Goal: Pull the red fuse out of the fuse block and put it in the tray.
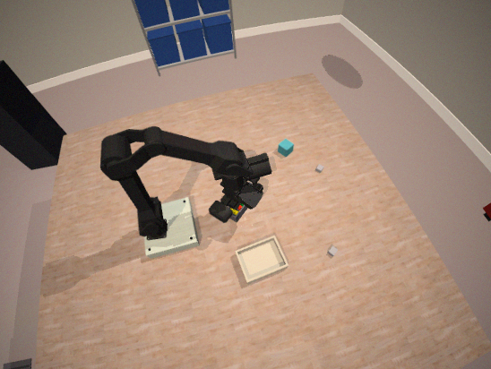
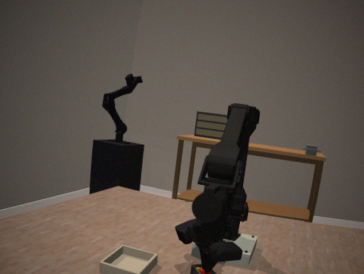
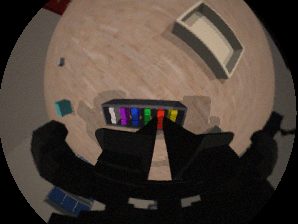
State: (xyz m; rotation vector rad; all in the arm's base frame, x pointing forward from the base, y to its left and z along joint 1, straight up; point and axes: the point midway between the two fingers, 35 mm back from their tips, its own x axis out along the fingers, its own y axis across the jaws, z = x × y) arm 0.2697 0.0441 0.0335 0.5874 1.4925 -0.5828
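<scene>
Right now my gripper tip is 5 cm short of the cream tray, 18 cm to the left of it and 4 cm above it. The rest, counted from my gripper tip: teal cube: 21 cm ahead, 22 cm to the left, 2 cm below; red fuse: 1 cm below.
</scene>
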